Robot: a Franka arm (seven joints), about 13 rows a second.
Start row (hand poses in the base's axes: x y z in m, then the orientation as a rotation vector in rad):
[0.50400 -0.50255 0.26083 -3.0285 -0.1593 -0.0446]
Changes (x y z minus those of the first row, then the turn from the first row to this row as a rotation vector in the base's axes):
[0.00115 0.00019 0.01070 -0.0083 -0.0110 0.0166]
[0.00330 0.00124 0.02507 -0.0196 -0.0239 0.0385]
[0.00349 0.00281 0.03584 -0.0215 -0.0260 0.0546]
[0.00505 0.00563 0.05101 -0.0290 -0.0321 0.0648]
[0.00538 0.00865 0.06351 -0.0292 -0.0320 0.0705]
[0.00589 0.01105 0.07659 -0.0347 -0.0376 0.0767]
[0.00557 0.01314 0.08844 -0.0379 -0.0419 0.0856]
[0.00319 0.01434 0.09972 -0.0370 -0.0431 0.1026]
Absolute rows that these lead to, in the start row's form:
[0.50515 -0.50236 0.27153 -3.0354 -0.1860 -0.0594]
[0.50730 -0.50131 0.28590 -3.0443 -0.2213 -0.0765]
[0.50749 -0.49974 0.29667 -3.0442 -0.2462 -0.0783]
[0.50905 -0.49692 0.31184 -3.0502 -0.2629 -0.0863]
[0.50938 -0.49390 0.32434 -3.0496 -0.2716 -0.0856]
[0.50989 -0.49150 0.33742 -3.0542 -0.2821 -0.0934]
[0.50957 -0.48941 0.34927 -3.0560 -0.2964 -0.0991]
[0.50719 -0.48821 0.36055 -3.0523 -0.3224 -0.0995]

